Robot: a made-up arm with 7 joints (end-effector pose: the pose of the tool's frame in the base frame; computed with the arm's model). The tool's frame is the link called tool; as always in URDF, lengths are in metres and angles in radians.
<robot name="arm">
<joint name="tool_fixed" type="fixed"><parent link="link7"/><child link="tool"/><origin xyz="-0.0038 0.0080 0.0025" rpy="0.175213 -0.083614 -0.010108"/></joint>
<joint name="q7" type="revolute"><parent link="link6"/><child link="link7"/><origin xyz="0.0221 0.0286 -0.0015"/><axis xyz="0 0 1"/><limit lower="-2.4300" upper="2.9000"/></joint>
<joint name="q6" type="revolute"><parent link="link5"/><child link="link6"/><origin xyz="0.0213 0.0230 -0.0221"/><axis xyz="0 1 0"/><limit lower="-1.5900" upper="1.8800"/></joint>
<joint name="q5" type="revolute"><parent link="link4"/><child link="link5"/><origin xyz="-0.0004 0.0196 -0.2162"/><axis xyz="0 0 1"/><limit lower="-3.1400" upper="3.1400"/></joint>
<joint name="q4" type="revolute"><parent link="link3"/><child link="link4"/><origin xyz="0.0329 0.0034 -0.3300"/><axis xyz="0 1 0"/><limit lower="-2.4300" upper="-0.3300"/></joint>
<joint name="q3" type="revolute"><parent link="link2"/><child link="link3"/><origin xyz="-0.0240 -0.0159 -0.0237"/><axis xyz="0 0 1"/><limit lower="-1.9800" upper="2.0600"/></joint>
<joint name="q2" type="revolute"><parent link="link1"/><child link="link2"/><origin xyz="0.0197 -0.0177 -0.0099"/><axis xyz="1 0 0"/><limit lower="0.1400" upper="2.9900"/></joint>
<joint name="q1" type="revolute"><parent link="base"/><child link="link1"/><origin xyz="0.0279 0.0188 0.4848"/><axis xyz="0 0.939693 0.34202"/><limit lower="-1.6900" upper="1.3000"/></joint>
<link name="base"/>
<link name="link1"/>
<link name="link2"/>
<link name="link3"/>
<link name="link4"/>
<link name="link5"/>
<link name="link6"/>
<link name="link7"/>
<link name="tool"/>
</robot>
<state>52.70 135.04 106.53 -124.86 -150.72 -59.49 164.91</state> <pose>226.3 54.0 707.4 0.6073 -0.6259 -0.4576 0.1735</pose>
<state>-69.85 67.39 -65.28 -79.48 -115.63 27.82 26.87</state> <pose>486.3 98.0 428.0 -0.7348 0.3097 0.5242 0.2990</pose>
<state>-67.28 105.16 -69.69 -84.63 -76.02 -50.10 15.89</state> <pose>330.4 279.6 552.9 0.2963 -0.0914 -0.9454 0.0999</pose>
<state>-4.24 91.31 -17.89 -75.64 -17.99 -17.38 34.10</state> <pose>312.4 357.8 465.9 0.3685 -0.5406 -0.4802 0.5843</pose>
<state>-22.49 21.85 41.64 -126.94 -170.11 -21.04 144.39</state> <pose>295.2 172.7 381.4 0.5260 -0.7985 0.0402 0.2899</pose>
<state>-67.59 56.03 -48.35 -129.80 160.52 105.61 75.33</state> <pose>367.1 -47.5 481.4 0.0063 0.4724 -0.2720 0.8383</pose>
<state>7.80 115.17 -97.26 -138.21 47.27 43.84 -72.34</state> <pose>57.7 260.4 324.0 -0.2923 0.1527 -0.7904 0.5163</pose>
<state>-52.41 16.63 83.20 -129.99 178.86 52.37 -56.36</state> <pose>251.2 240.7 464.9 0.4161 0.8142 0.1981 0.3531</pose>
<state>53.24 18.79 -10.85 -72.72 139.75 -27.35 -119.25</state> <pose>-232.6 110.0 19.1 0.3286 -0.0586 0.1424 0.9318</pose>
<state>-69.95 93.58 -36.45 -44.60 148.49 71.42 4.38</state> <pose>342.9 476.2 672.5 -0.4098 -0.4655 0.2189 0.7533</pose>
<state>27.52 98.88 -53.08 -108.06 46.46 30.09 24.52</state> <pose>121.6 347.0 268.1 0.1714 0.0634 -0.1524 0.9713</pose>
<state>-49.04 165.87 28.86 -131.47 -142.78 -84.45 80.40</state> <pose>3.4 -25.4 743.7 -0.8729 -0.4144 0.2543 0.0416</pose>
